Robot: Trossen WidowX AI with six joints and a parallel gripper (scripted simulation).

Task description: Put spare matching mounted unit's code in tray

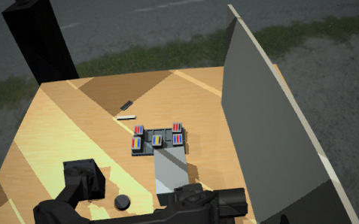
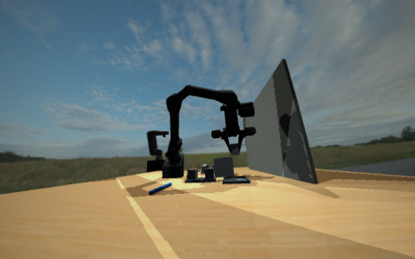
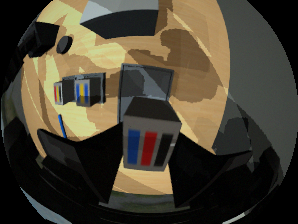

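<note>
Right now my gripper tip is 10 mm past the flat dark tray and 110 mm above it. Also, from my gripper tip: grey block: 80 mm behind, 210 mm to the left, 60 mm below; then black puck: 240 mm behind, 110 mm to the left, 100 mm below; then blue pen: 240 mm behind, 160 mm to the right, 110 mm below.
</note>
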